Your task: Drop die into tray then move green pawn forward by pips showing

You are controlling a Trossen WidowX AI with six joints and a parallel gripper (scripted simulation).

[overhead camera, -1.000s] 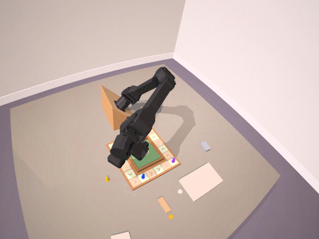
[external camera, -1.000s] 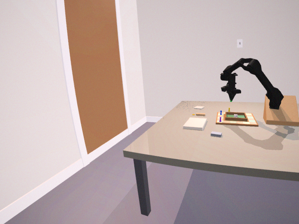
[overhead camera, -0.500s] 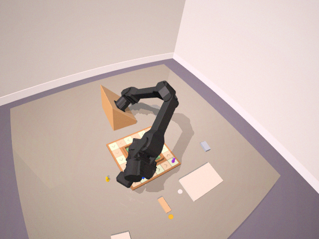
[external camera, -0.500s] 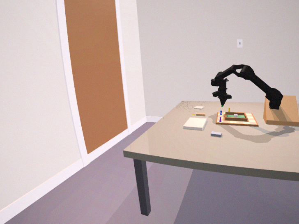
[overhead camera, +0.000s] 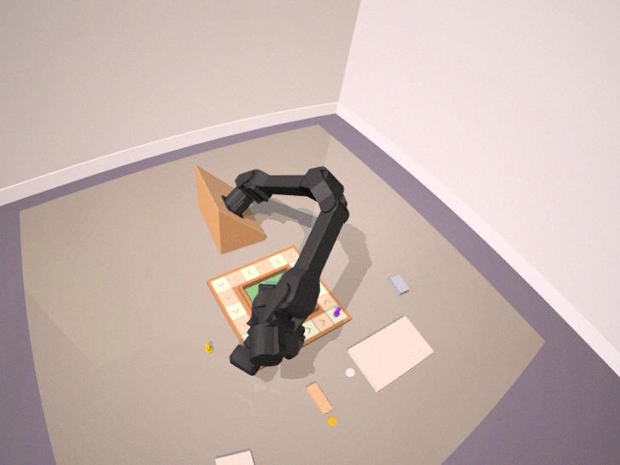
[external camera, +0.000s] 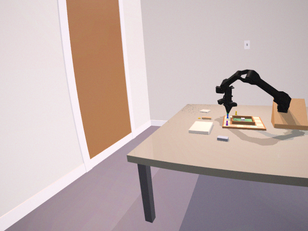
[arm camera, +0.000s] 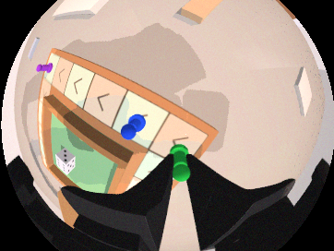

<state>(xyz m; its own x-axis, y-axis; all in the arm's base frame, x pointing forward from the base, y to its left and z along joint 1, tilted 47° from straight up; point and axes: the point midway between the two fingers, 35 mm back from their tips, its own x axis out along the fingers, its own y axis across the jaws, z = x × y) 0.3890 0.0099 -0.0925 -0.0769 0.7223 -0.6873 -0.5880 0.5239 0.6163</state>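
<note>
Now: the green pawn 1 cm above my gripper tip. Round my gripper tip: green tray: 13 cm behind, 10 cm to the left, 3 cm below; then yellow pawn: 6 cm behind, 12 cm to the right, 2 cm below; then blue pawn: 1 cm behind, 4 cm to the left, 1 cm below.
</note>
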